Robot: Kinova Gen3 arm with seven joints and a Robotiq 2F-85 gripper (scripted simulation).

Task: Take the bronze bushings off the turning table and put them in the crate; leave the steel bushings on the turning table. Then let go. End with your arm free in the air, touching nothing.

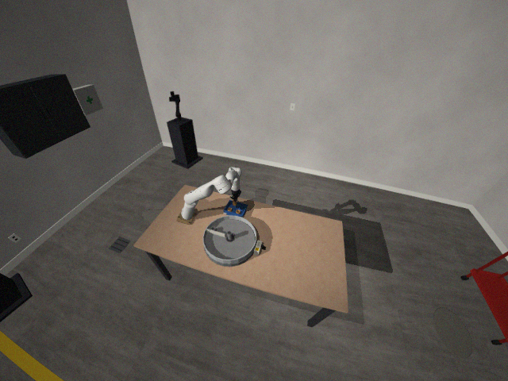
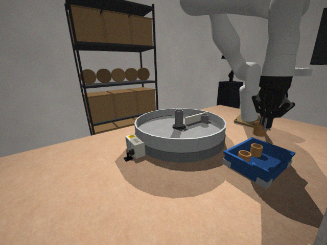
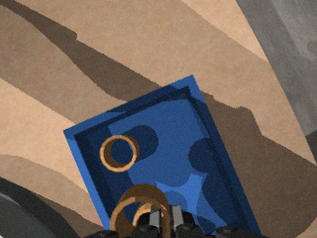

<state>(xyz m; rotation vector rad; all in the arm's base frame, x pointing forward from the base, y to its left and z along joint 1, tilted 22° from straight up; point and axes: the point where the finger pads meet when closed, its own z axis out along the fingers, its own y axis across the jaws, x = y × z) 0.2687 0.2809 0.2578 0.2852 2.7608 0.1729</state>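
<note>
My gripper is now 130 mm above the blue crate. Round my hand: grey turning table (140 mm ahead, 310 mm to the right, 100 mm below).
</note>
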